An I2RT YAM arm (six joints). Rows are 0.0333 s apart.
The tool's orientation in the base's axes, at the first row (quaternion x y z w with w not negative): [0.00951 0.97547 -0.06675 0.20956]
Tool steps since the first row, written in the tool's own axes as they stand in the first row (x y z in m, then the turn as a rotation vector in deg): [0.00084 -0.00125 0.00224 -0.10 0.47 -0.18]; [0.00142 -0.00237 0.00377 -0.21 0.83 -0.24]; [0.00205 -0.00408 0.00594 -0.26 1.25 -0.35]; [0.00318 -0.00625 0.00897 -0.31 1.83 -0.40]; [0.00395 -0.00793 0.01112 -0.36 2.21 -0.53]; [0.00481 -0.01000 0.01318 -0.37 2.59 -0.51]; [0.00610 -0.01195 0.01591 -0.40 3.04 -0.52]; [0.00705 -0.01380 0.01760 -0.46 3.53 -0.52]
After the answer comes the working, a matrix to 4 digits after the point.
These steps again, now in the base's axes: [0.00009 -0.00155 -0.00221 0.04 0.49 0.14]; [0.00013 -0.00287 -0.00369 0.13 0.86 0.20]; [0.00036 -0.00486 -0.00569 0.15 1.29 0.26]; [0.00046 -0.00743 -0.00862 0.20 1.87 0.26]; [0.00056 -0.00939 -0.01066 0.22 2.26 0.35]; [0.00052 -0.01172 -0.01262 0.25 2.64 0.29]; [0.00037 -0.01403 -0.01536 0.29 3.09 0.25]; [0.00010 -0.01610 -0.01705 0.37 3.57 0.21]
The tool's axes in the first row as the columns of a matrix, in the base's axes (rounded; the answer above uses it unrounded):
[-0.9120 0.0465 0.4076]
[-0.0094 0.9909 -0.1342]
[-0.4101 -0.1262 -0.9033]

